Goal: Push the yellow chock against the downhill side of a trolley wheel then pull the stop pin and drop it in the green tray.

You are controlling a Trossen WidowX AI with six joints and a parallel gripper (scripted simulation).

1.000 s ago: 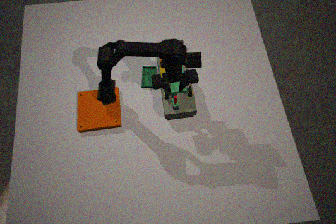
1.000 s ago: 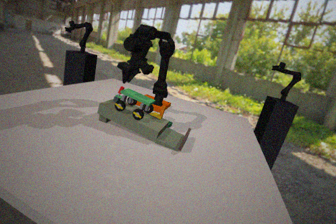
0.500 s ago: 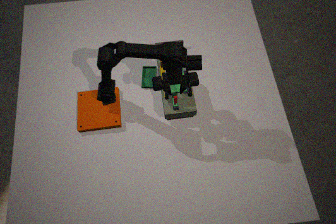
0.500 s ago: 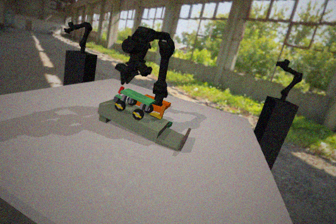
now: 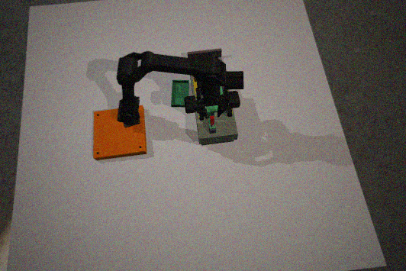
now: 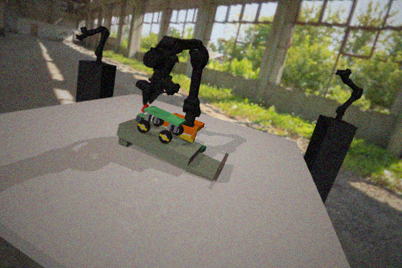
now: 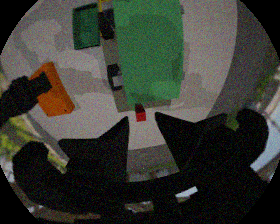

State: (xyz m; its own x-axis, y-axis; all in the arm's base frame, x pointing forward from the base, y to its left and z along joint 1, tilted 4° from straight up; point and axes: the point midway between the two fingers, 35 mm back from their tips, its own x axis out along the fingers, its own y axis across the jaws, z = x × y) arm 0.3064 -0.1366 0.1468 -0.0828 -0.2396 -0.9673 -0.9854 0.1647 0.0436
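Right now my gripper tip is 4 cm above the red-headed stop pin and 1 cm to the left of it. The rest, counted from my gripper tip: yellow chock: 19 cm to the left, 8 cm below, 1 cm behind; grey-green ramp: 12 cm below, 9 cm to the left, 3 cm ahead; green trolley: 9 cm to the left, 6 cm below, 3 cm ahead.
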